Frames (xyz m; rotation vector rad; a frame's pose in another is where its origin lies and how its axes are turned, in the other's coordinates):
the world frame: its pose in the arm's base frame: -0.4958 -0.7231 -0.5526 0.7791 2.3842 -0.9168
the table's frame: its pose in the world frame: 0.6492 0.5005 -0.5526 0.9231 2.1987 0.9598
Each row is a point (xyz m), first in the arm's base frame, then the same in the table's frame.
Working: the arm's base frame: its pose in the table's frame: 0.7252 -0.5646 -0.6386 1.7103 0.5034 -0.1761

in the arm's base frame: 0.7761 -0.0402 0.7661
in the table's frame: 1.5229 -1.1197 -1.1350
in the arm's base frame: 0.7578 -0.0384 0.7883
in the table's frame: 1.5109 -1.1456 -1.1309
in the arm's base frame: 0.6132 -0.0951 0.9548
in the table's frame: 1.3845 -1.3328 -1.1601
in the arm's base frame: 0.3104 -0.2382 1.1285
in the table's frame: 1.0817 -1.5528 -1.2069
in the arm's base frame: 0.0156 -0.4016 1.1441
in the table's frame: 0.7521 -1.6160 -1.2423
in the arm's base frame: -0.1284 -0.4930 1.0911
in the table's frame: 0.5766 -1.5869 -1.2574
